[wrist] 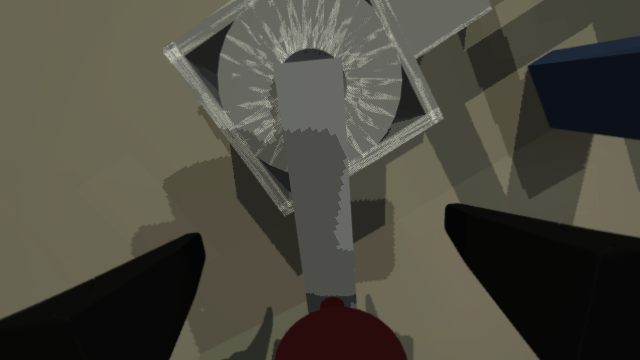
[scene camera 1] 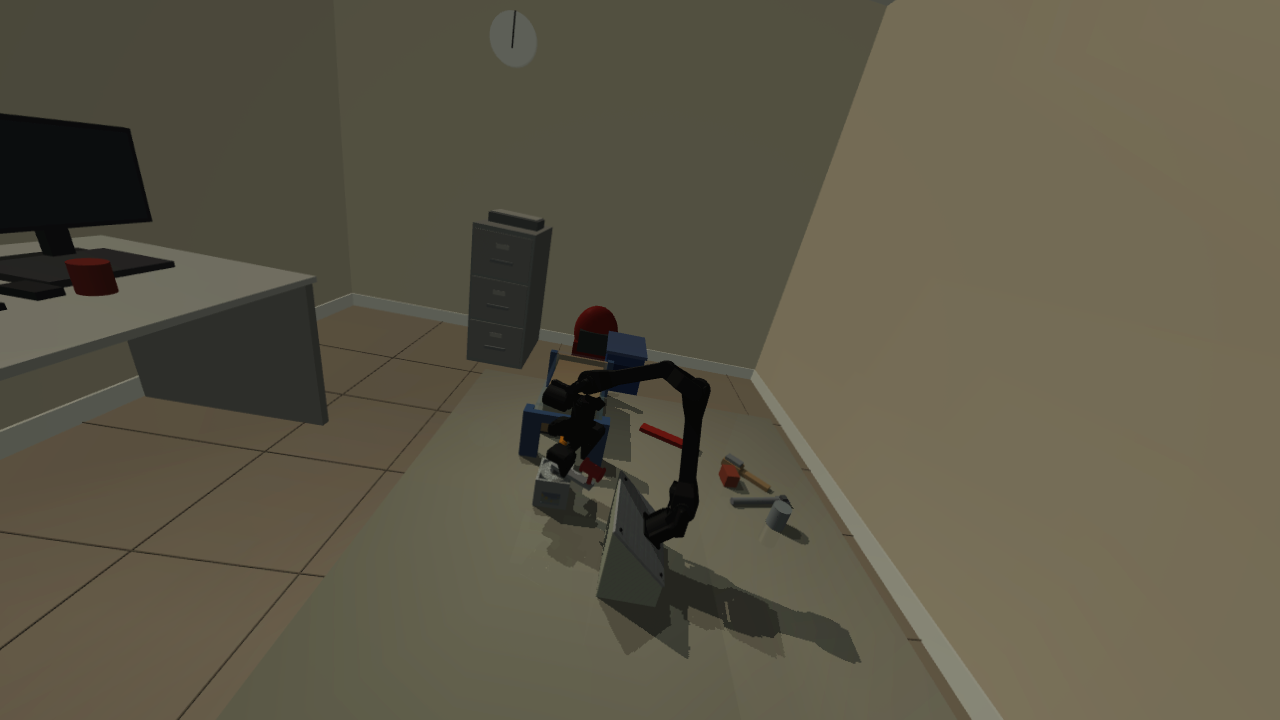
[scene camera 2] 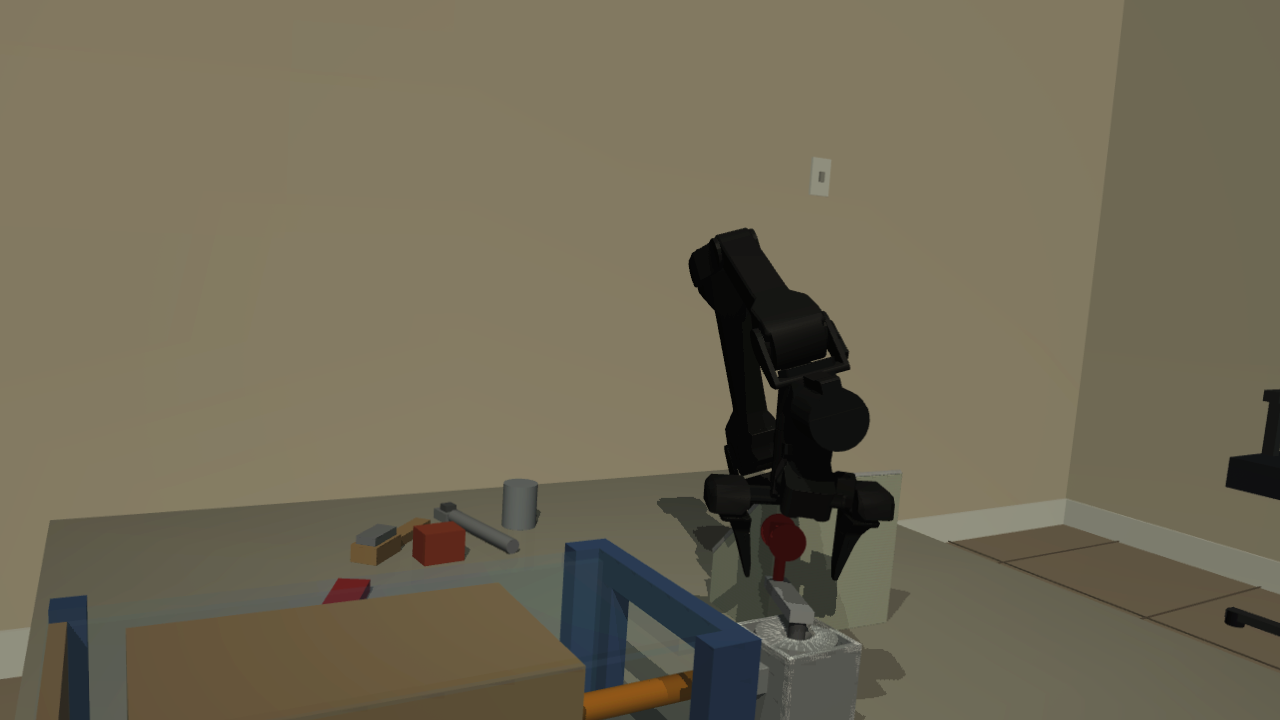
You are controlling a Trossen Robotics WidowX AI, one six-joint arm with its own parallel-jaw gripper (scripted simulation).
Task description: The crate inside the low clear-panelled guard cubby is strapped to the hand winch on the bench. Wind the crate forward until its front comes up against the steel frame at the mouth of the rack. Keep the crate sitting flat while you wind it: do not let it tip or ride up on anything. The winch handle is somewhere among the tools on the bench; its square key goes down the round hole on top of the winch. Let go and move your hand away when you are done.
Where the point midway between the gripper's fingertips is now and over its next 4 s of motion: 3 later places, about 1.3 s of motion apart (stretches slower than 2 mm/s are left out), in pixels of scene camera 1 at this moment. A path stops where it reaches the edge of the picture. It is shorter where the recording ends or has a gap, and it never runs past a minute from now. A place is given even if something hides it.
My gripper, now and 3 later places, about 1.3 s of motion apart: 573, 467; 570, 475; 569, 478; 568, 478
